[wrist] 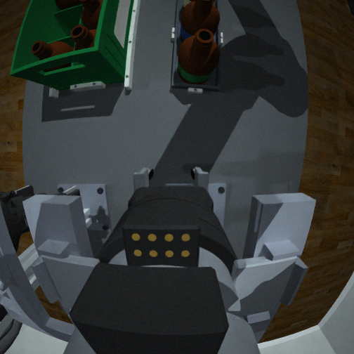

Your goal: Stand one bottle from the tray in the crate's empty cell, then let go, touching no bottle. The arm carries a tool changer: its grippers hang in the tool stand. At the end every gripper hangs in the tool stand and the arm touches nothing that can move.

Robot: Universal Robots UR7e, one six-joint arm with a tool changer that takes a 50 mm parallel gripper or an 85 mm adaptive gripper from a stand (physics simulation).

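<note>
The green crate [112,57] stands at the upper left with brown bottles [52,49] [84,36] [91,15] in it. An empty cell shows in its left column, behind the nearest left bottle. The dark tray [173,82] is at the upper middle; brown bottles [199,57] [200,19] stand upright in it, and part of another shows at the top edge. My gripper [172,175] sits between the pale arms of the tool stand [282,220], its two fingertips apart with no thing between them. The dark block of the arm's end covers its rear, so the coupling is hidden.
Another, black gripper [14,210] hangs at the left edge, partly out of view. Pale stand base plates with bolts lie beside my gripper. A white rail [131,55] runs along the crate's right side. Wooden floor [330,150] shows beyond the table edges.
</note>
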